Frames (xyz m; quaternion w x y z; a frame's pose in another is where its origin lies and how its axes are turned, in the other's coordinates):
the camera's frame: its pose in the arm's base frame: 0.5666 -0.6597 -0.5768 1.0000 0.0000 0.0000 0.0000
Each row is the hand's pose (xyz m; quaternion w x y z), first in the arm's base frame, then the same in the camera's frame.
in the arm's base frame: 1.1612 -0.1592 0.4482 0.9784 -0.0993 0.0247 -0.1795
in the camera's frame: 0.5946 0.5005 1.0250 0.9784 -0.0993 0.0247 -0.1795
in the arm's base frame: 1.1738 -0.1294 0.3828 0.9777 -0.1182 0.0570 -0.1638
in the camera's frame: 0.6072 0.5303 0.9596 0.9777 -0.1182 0.0570 -0.1638
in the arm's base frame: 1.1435 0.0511 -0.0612 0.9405 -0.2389 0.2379 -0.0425
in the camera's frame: 0.5769 0.7108 0.5156 0.9405 -0.2389 0.2379 -0.0425
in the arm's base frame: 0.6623 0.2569 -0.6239 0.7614 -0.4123 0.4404 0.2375
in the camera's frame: 0.0957 0.9166 -0.0471 0.7614 -0.4123 0.4404 0.2375
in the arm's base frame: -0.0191 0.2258 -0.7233 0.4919 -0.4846 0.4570 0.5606
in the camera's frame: -0.5857 0.8855 -0.1465 0.4919 -0.4846 0.4570 0.5606
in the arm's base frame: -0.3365 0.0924 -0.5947 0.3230 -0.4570 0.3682 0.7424
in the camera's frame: -0.9031 0.7521 -0.0179 0.3230 -0.4570 0.3682 0.7424
